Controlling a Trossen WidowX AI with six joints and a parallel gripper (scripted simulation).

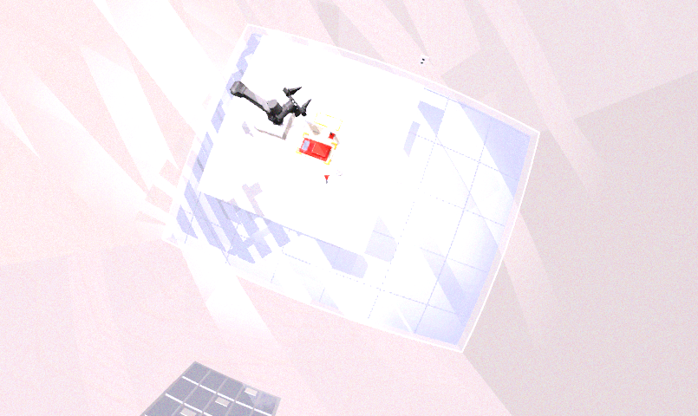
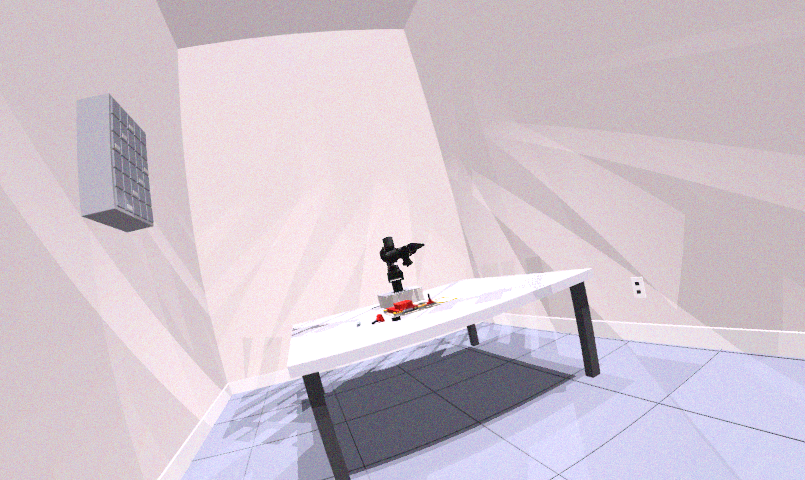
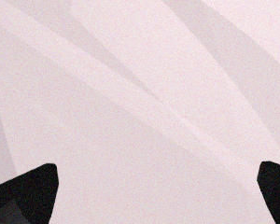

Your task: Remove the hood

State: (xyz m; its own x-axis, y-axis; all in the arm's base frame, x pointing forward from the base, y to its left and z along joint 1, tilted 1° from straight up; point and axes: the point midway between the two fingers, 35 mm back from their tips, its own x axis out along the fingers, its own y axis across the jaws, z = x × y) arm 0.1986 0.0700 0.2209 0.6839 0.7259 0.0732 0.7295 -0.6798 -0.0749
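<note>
Right now the red hood is 260 mm below my gripper tip, 250 mm to the right of it and 80 mm ahead of it. Round my gripper tip: tiny round piece (380 mm to the right, 290 mm below, 230 mm ahead).
</note>
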